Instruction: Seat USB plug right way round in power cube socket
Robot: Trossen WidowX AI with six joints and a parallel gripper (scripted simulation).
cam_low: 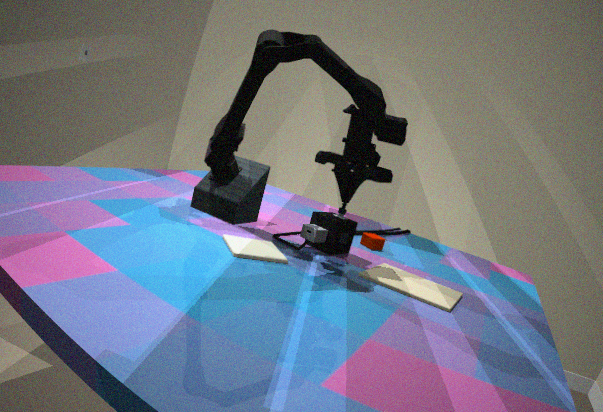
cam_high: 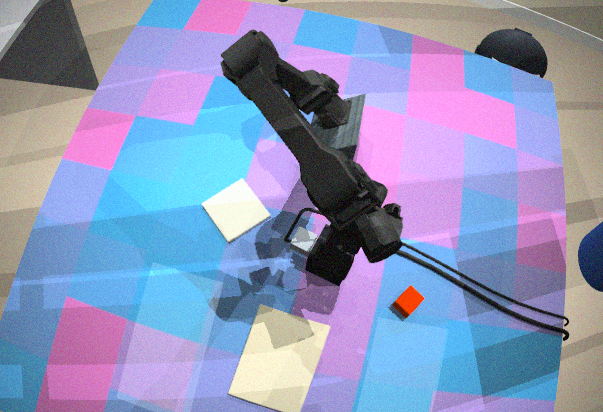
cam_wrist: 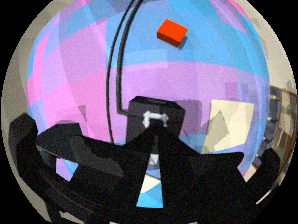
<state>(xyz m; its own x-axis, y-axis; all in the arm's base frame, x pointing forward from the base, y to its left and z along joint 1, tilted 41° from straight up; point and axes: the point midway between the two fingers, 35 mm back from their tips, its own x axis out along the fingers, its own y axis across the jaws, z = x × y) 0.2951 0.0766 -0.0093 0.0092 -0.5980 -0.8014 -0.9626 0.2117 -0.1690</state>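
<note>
The usb plug lies 2 cm below my gripper tip. The rest, counted from my gripper tip: cream board (22 cm ahead, 8 cm to the right, 11 cm below); orange block (5 cm ahead, 15 cm to the left, 10 cm below); usb socket (4 cm below).
</note>
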